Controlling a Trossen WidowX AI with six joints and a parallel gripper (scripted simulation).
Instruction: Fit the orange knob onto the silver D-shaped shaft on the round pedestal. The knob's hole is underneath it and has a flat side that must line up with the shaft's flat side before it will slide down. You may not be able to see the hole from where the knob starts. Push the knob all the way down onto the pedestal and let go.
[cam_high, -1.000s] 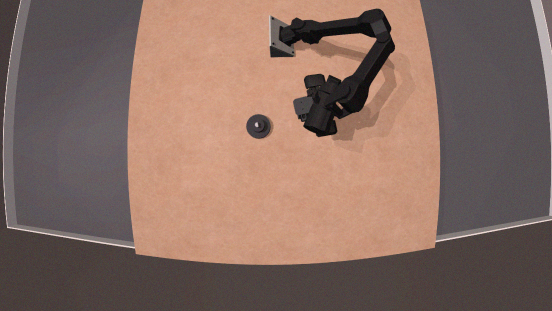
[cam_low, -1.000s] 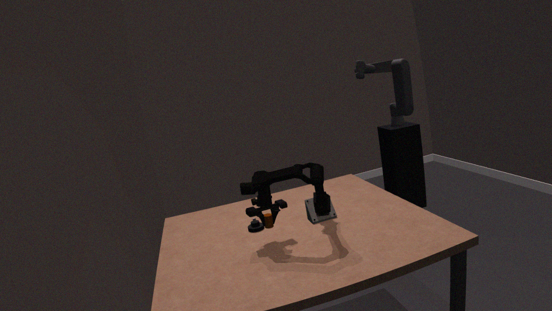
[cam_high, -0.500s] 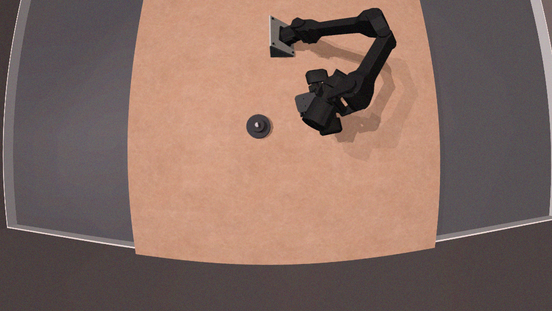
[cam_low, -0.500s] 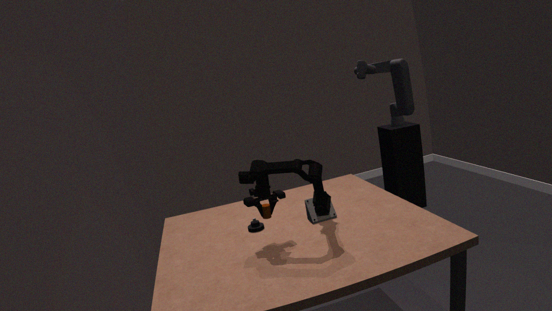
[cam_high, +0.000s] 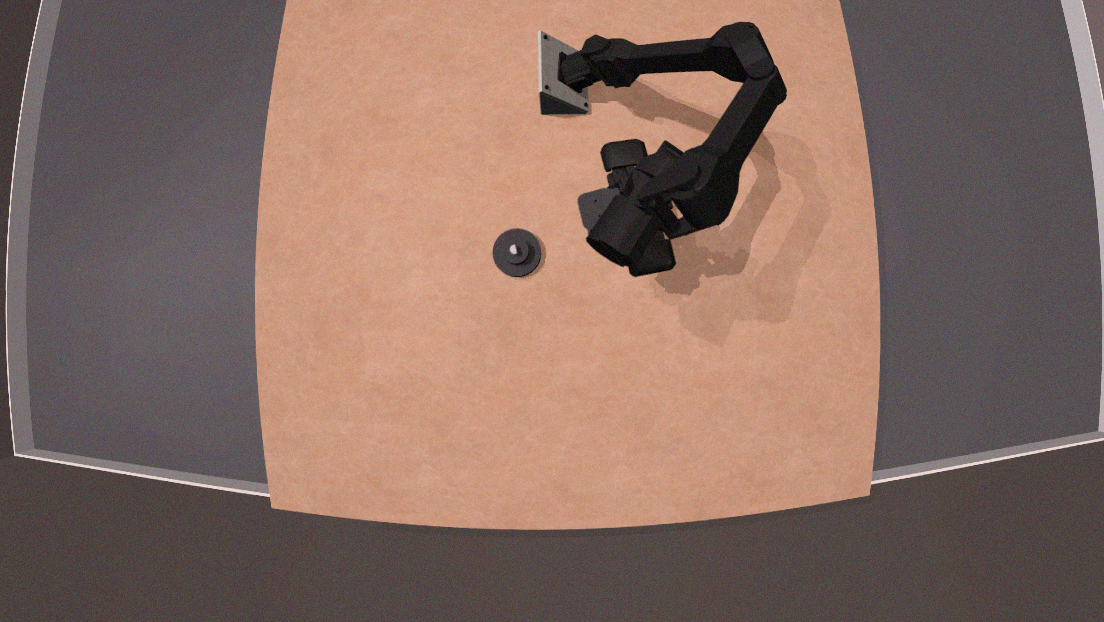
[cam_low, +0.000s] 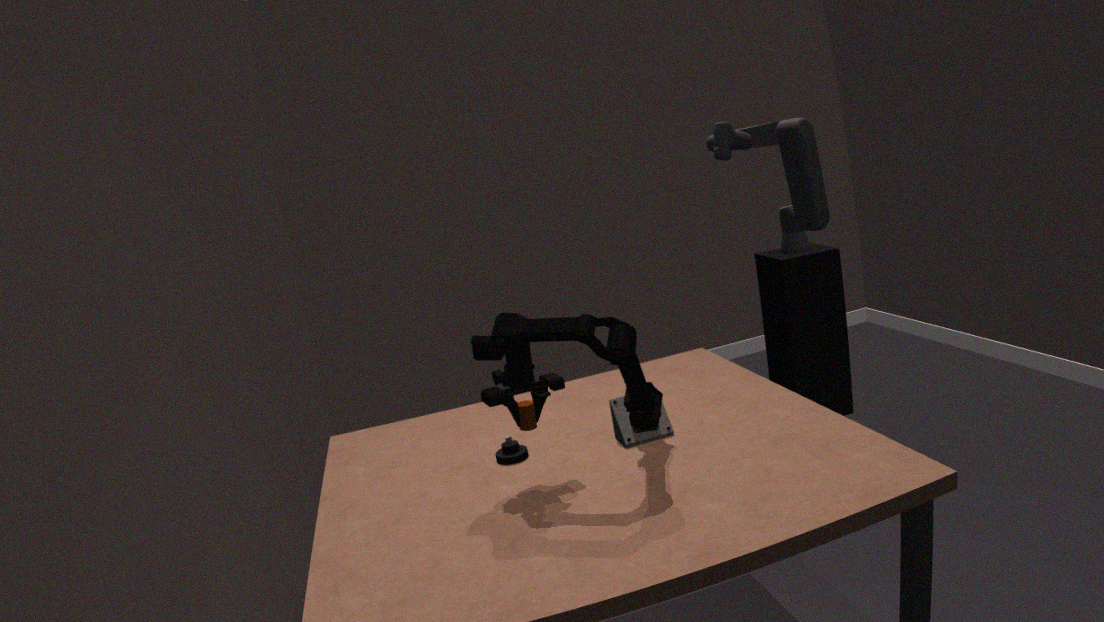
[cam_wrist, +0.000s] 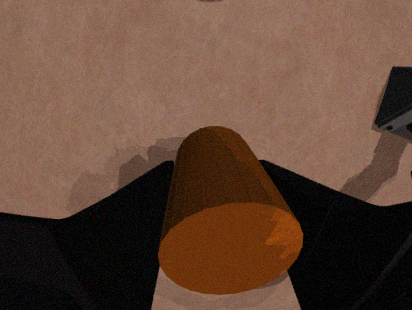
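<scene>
My gripper tip is now 170 mm to the left of the round black pedestal, 110 mm above it and 50 mm short of it. Also, from my gripper tip: orange knob 40 mm above.
</scene>
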